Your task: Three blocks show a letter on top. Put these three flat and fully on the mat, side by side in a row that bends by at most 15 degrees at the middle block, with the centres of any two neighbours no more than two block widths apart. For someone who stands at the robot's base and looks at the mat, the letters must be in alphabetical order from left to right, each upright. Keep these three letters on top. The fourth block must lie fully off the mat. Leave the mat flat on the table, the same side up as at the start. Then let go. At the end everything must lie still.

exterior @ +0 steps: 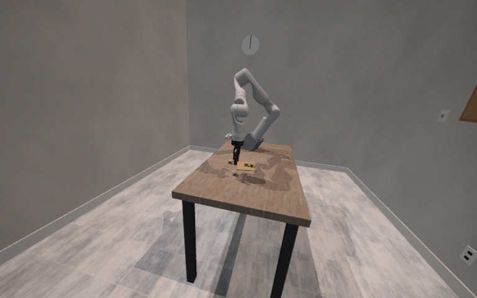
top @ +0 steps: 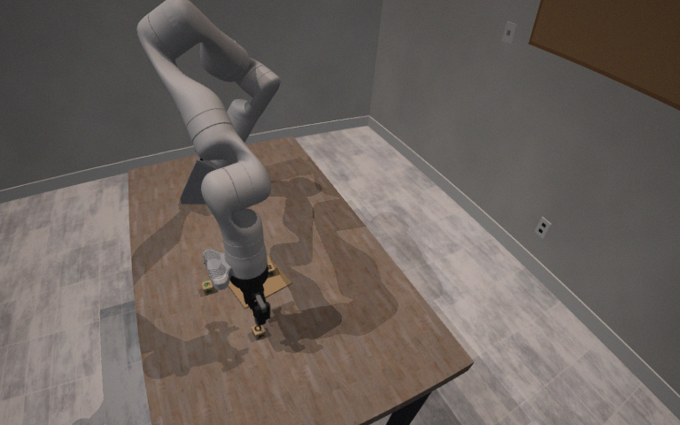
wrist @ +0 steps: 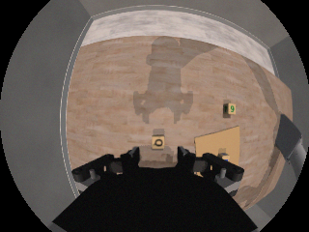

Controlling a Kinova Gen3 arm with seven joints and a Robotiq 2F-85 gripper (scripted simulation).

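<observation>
Now: the block 90 mm below my hand. Round my hand: tan mat (170 mm behind, 20 mm to the left, 100 mm below).
</observation>
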